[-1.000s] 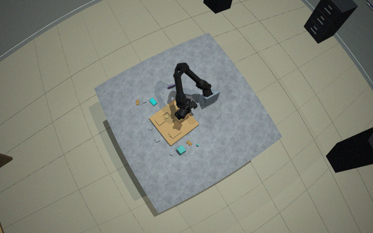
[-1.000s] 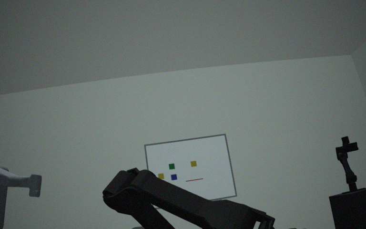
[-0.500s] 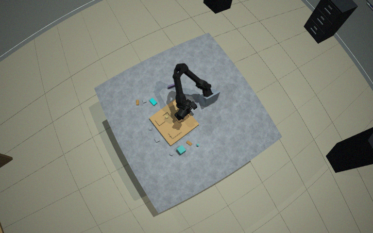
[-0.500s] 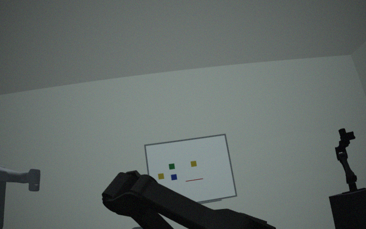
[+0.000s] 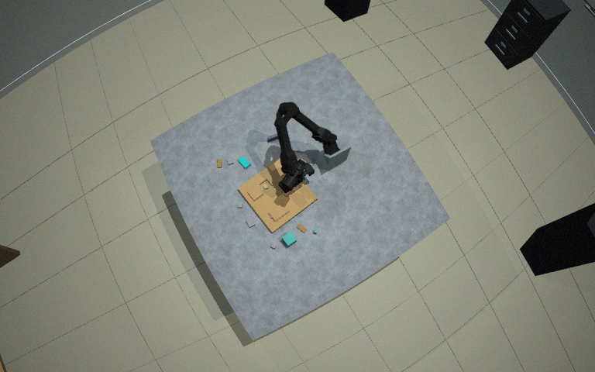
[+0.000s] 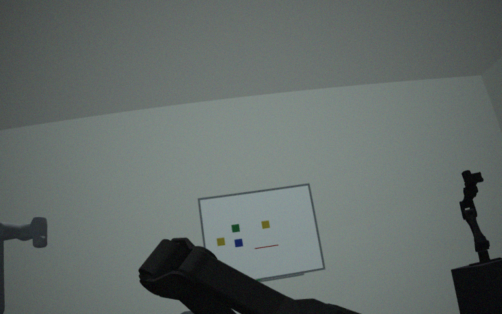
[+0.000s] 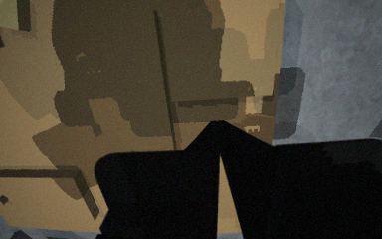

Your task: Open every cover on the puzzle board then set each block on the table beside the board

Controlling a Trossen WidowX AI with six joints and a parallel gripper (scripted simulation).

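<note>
My gripper tip is now 110 mm short of the tan puzzle board, 10 mm to the right of it and 10 mm above it. Round my gripper tip: tiny teal cube (260 mm to the left, 60 mm ahead, 20 mm below); then purple block (290 mm to the right, 50 mm behind, 10 mm below); then orange block (210 mm to the left, 100 mm ahead, 30 mm below).
</note>
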